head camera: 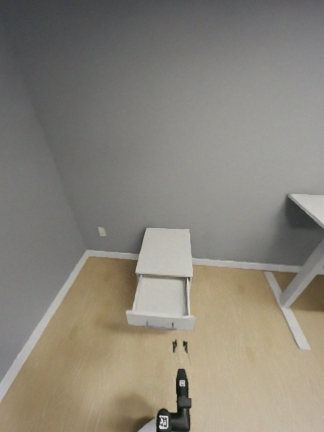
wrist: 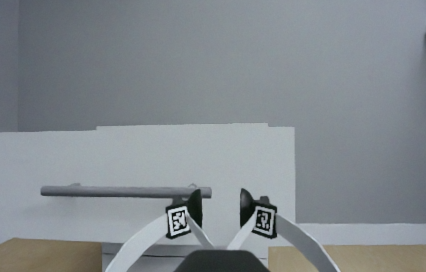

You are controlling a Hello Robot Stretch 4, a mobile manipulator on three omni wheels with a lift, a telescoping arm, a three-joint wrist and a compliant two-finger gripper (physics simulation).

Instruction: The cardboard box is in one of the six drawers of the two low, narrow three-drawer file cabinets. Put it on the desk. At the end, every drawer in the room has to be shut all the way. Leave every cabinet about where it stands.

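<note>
A low white file cabinet (head camera: pixel 165 252) stands against the back wall in the head view. Its top drawer (head camera: pixel 162 296) (wrist: pixel 150 162) is pulled out and its visible inside is bare. The drawer's grey bar handle (head camera: pixel 161 326) (wrist: pixel 115 191) runs level across the front. My gripper (head camera: pixel 180 346) (wrist: pixel 221 201) is open partway with nothing between the fingers. It is in front of the drawer front, near the handle's right end; the left finger overlaps that end in the wrist view. Part of the white desk (head camera: pixel 312 205) shows at the right. The cardboard box does not show in either view.
The desk's white leg and foot (head camera: pixel 289 315) stand on the floor to the right of the cabinet. The left wall (head camera: pixel 30 215) meets the back wall left of the cabinet. A wall outlet (head camera: pixel 102 231) is on the back wall.
</note>
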